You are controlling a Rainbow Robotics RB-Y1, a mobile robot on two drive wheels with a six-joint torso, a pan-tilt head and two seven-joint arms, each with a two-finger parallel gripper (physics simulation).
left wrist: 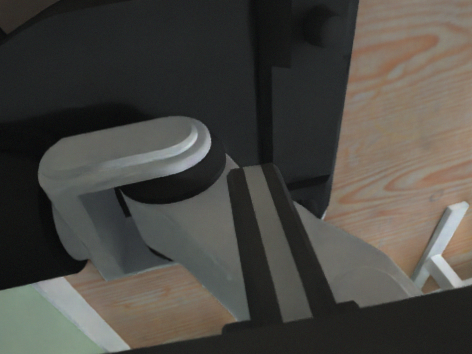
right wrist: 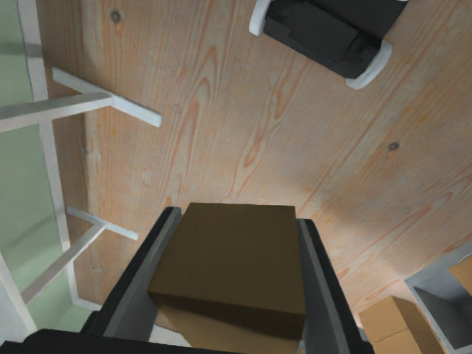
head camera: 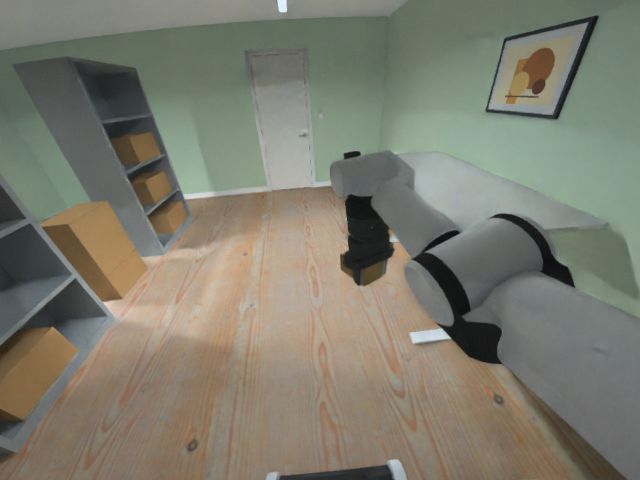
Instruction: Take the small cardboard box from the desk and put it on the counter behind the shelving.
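Where they show: left gripper, fingertip midpoint: (left wrist: 252, 185); right gripper, fingertip midpoint: (right wrist: 237, 223) (head camera: 370, 277); robot's base, origin of the base link: (right wrist: 312, 40).
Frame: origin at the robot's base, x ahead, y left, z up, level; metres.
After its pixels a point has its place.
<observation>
My right gripper (head camera: 371, 270) {y -0.126, x 0.272, z 1.079 m} (right wrist: 237, 223) {y -0.126, x 0.272, z 1.079 m} is shut on the small cardboard box (head camera: 373, 274) {y -0.131, x 0.263, z 1.098 m} (right wrist: 230, 252) {y -0.130, x 0.263, z 1.107 m}, with a finger on each side of it. The box is held up above the wooden floor, left of the table in the head view. A long light grey table top (head camera: 465, 186) {y -0.978, x 1.143, z 0.951 m} runs along the green wall at the right; I cannot tell whether it is the counter. My arm hides part of it. Two grey shelf units (head camera: 67, 118) {y 2.032, x 2.044, z 1.491 m} (head camera: 37, 309) {y 1.743, x 0.800, z 0.513 m} stand at the left. My left gripper (left wrist: 252, 185) {y 0.225, x -0.179, z 0.534 m} is shut and empty, near my dark base.
A tall cardboard box (head camera: 98, 242) {y 1.850, x 1.497, z 0.557 m} (right wrist: 385, 317) {y 1.851, x 1.526, z 0.138 m} stands between the shelf units. The table has white feet (head camera: 429, 336) (right wrist: 131, 110) (left wrist: 442, 235) on the floor. A white door (head camera: 284, 118) {y 0.323, x 3.930, z 1.201 m} is in the far wall. My wheeled base (right wrist: 320, 37) {y -0.001, x 0.012, z 0.191 m} shows in the right wrist view.
</observation>
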